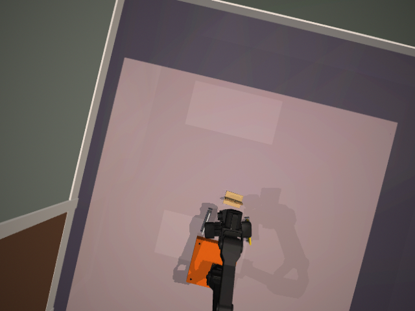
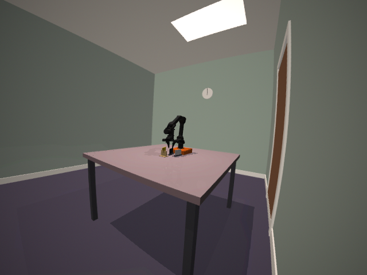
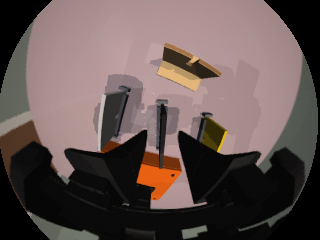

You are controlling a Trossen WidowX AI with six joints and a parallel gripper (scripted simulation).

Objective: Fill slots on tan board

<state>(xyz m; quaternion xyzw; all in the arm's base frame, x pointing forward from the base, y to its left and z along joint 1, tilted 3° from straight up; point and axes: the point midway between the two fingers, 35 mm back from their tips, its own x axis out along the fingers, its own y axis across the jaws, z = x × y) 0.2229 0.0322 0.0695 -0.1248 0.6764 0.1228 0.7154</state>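
Right now my gripper tip is 10 cm short of the tan board and 5 cm above it. From my gripper tip the other things lie so: yellow board (11 cm to the right, 4 cm below, 1 cm behind).
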